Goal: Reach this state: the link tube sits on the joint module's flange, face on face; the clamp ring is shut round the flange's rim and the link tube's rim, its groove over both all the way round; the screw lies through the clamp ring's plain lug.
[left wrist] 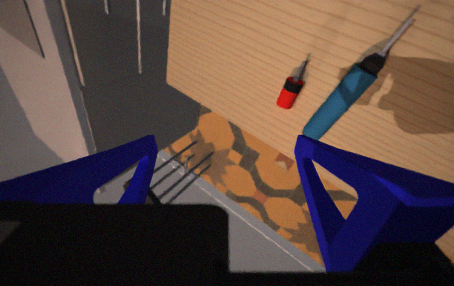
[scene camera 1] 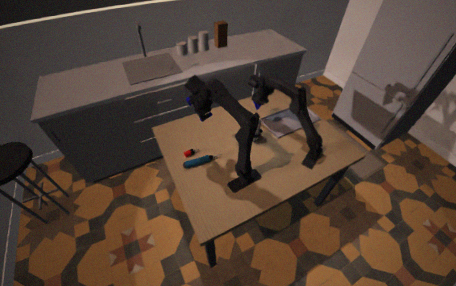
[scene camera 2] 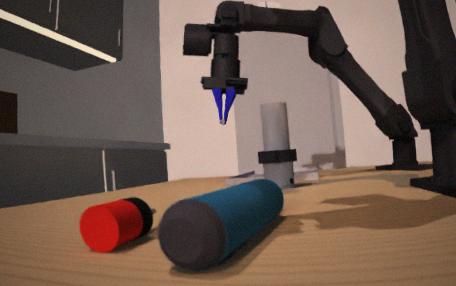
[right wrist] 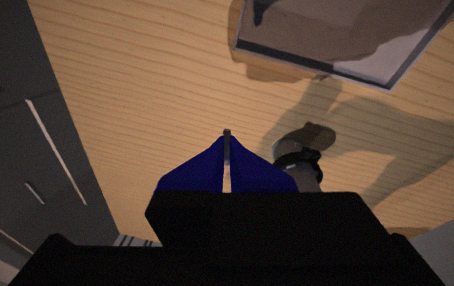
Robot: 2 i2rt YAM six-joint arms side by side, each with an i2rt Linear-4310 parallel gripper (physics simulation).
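Seen in the pictures: left gripper, fingertip midpoint: (left wrist: 226, 142) (scene camera 1: 196, 112); right gripper, fingertip midpoint: (scene camera 1: 257, 109) (scene camera 2: 223, 124) (right wrist: 226, 142); left arm's base at its link origin: (scene camera 1: 244, 180); right arm's base at its link origin: (scene camera 1: 312, 156) (scene camera 2: 405, 169).
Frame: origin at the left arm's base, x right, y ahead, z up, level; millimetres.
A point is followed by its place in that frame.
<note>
In scene camera 2 the grey link tube (scene camera 2: 275, 125) {x 231, y 239, z 117 mm} (right wrist: 306, 181) {x 281, y 246, z 97 mm} stands upright on the grey joint module (scene camera 2: 280, 175) {x 228, y 237, z 25 mm} (right wrist: 289, 146) {x 282, y 254, z 24 mm}. The black clamp ring (scene camera 2: 277, 156) {x 220, y 240, z 60 mm} (right wrist: 299, 159) {x 291, y 252, z 66 mm} surrounds their junction; its lugs show at its side in the right wrist view. Whether its groove covers both rims cannot be told. My right gripper (scene camera 1: 257, 105) {x 350, y 360, z 140 mm} (scene camera 2: 223, 120) {x 350, y 360, z 140 mm} (right wrist: 226, 142) {x 350, y 360, z 140 mm} is shut on the screw (right wrist: 227, 146) {x 350, y 359, z 145 mm}, a thin grey pin between its fingertips, in the air beside the tube. My left gripper (scene camera 1: 197, 110) {x -118, y 320, z 335 mm} (left wrist: 226, 142) {x -118, y 320, z 335 mm} is open and empty, high beyond the two screwdrivers. Its arm partly hides the assembly in scene camera 1.
A red-handled screwdriver (scene camera 1: 189, 153) {x -190, y 333, z 27 mm} (scene camera 2: 110, 227) {x -216, y 336, z 19 mm} (left wrist: 289, 95) {x -185, y 340, z 33 mm} and a larger blue-handled screwdriver (scene camera 1: 197, 161) {x -178, y 244, z 36 mm} (scene camera 2: 250, 200) {x -196, y 241, z 32 mm} (left wrist: 340, 102) {x -158, y 252, z 41 mm} lie near a table edge. A shallow grey tray (scene camera 1: 280, 136) {x 414, y 155, z 14 mm} (right wrist: 310, 67) {x 402, y 273, z 16 mm} lies near the assembly. A kitchen counter (scene camera 1: 95, 87) stands behind the table.
</note>
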